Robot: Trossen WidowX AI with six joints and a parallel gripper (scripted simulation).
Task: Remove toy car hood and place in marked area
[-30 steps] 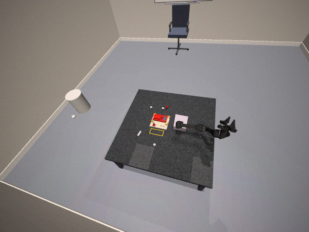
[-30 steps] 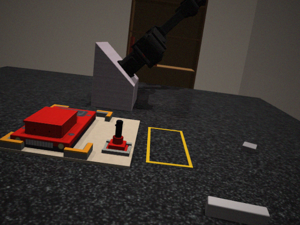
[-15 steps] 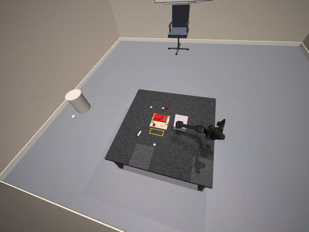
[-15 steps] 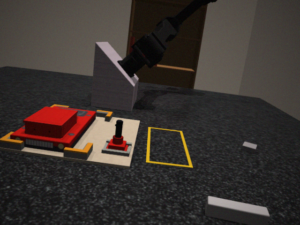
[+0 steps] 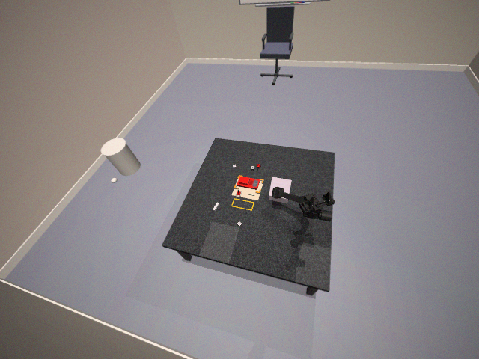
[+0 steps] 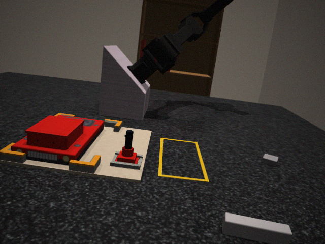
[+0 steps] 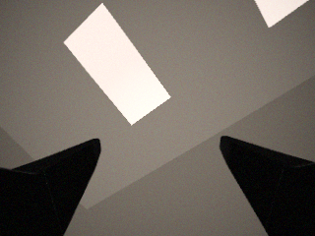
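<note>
Right now the hood is 65 cm below my gripper tip, 63 cm ahead of it and 41 cm to the right of it. Round my gripper tip: white bar 78 cm ahead, 68 cm below, 9 cm to the right.
</note>
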